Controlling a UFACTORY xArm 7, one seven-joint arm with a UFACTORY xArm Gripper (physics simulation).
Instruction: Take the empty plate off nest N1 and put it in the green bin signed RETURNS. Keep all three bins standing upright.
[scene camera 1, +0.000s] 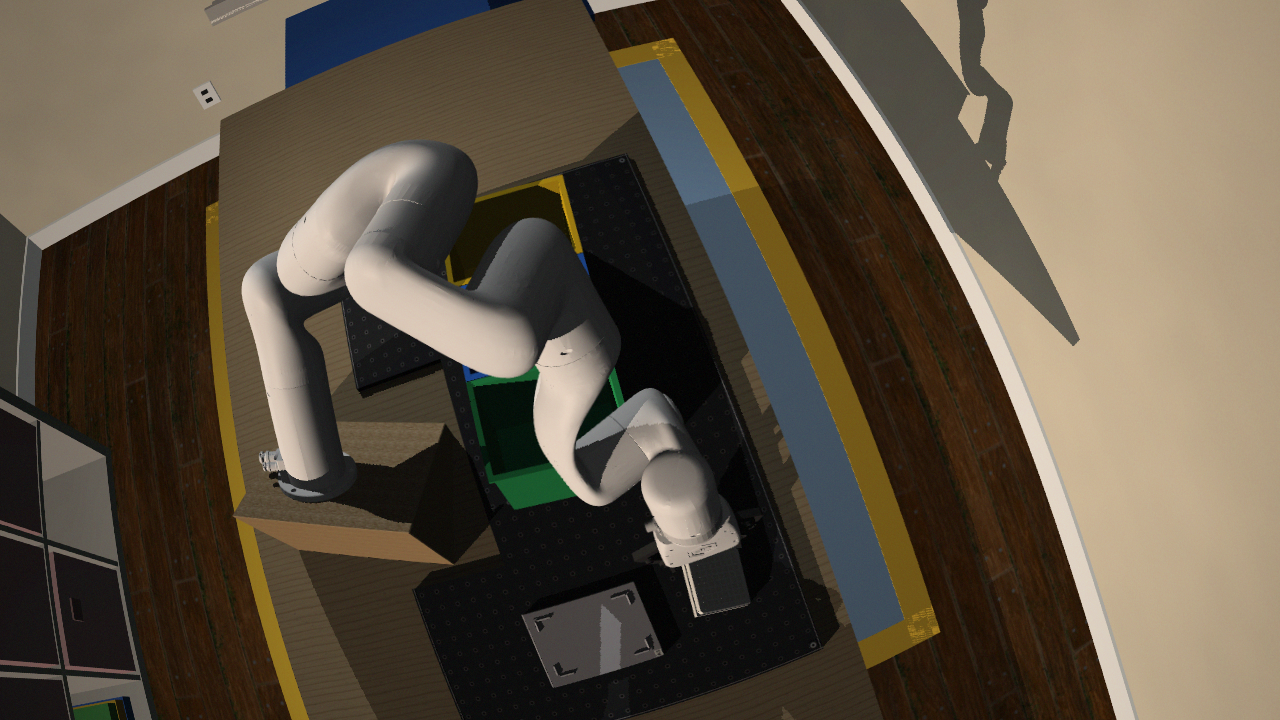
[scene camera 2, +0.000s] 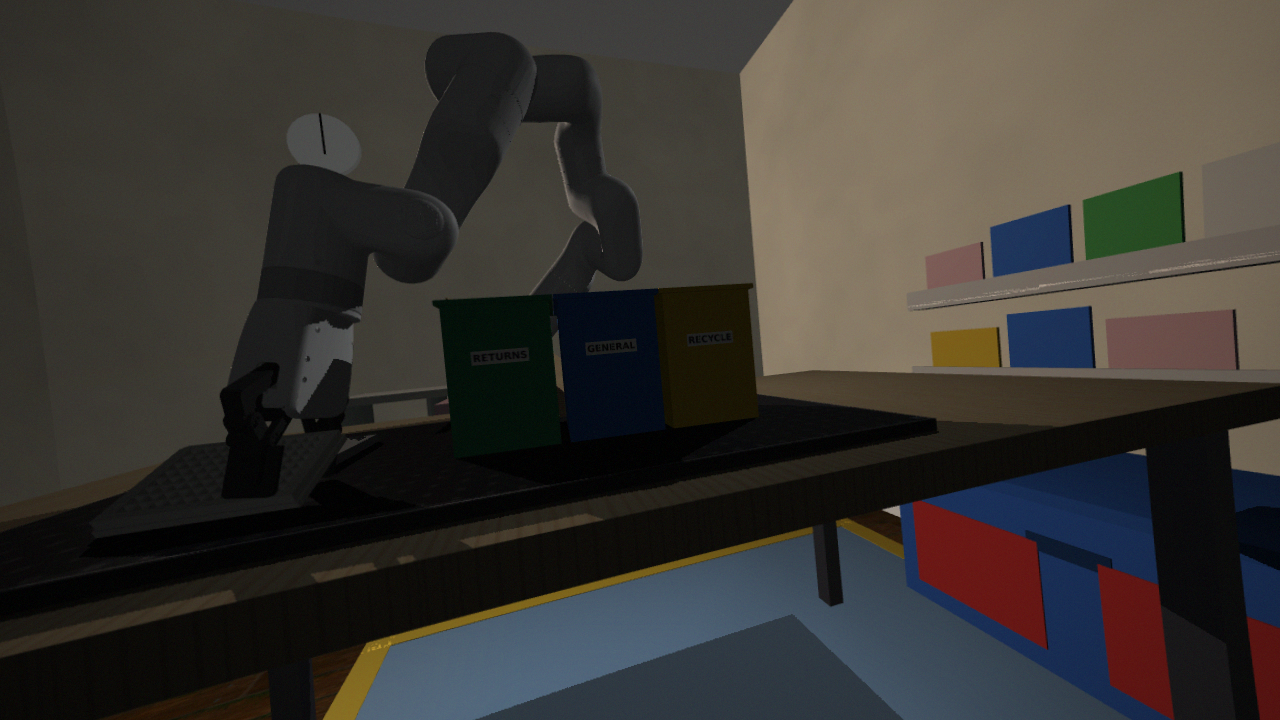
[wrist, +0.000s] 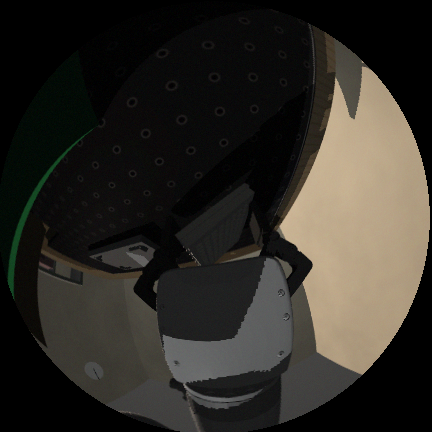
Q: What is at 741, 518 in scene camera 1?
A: My gripper.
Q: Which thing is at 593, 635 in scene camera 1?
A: A grey nest.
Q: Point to a green returns bin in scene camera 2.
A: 498, 351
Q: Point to a grey nest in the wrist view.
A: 117, 254
